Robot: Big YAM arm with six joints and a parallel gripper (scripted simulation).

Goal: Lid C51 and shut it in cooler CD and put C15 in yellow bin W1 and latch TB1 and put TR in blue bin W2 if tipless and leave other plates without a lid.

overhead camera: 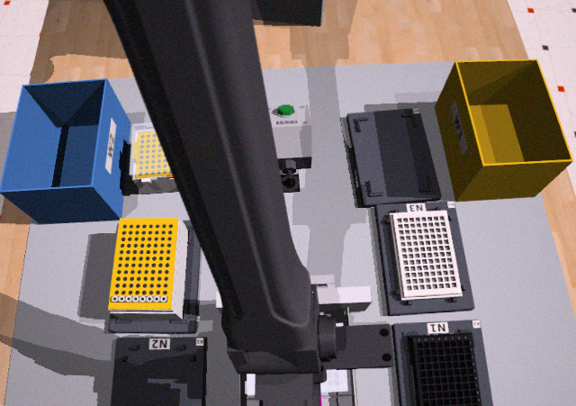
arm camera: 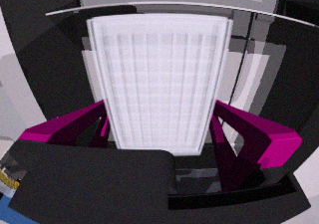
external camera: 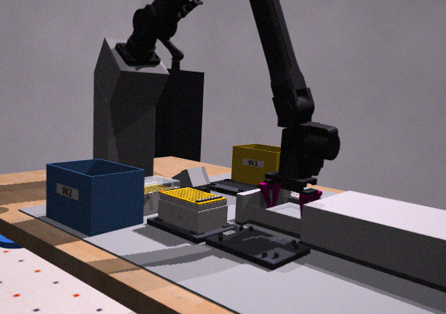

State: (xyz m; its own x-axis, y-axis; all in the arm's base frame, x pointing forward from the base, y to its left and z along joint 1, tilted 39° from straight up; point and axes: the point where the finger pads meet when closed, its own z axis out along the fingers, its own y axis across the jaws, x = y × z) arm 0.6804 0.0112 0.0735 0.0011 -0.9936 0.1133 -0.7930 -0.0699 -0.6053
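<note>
My hand is 10 mm to the right of the clear plate. Also, from my hand: plate lid: 10 mm to the left; cooler drawer: 40 mm ahead, 10 mm to the left; nest N2: 180 mm to the right, 50 mm ahead, 20 mm below.
</note>
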